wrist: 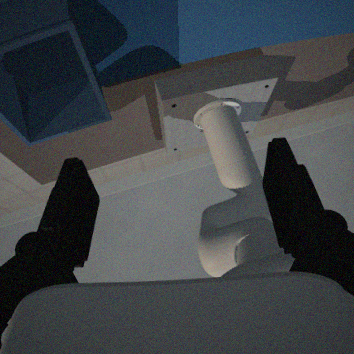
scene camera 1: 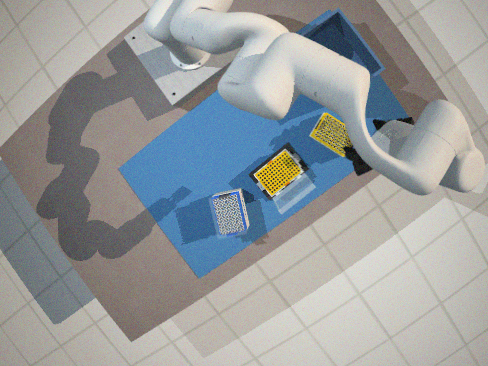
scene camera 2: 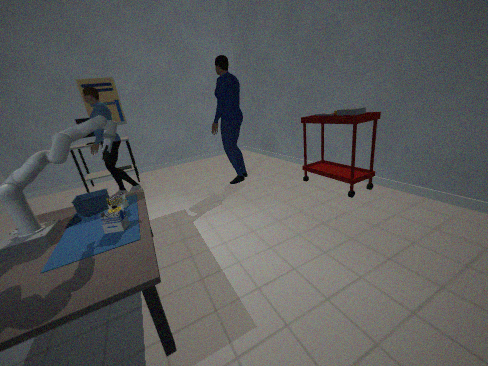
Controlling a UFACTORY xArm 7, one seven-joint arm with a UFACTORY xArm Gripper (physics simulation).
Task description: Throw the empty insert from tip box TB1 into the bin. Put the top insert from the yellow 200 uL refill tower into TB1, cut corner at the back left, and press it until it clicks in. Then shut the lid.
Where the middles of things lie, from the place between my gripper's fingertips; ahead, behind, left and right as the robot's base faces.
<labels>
Right now my hand is 320 mm above the dark blue bin (scene camera 1: 335, 32), 210 mm past it and 120 mm to the right of it.
</labels>
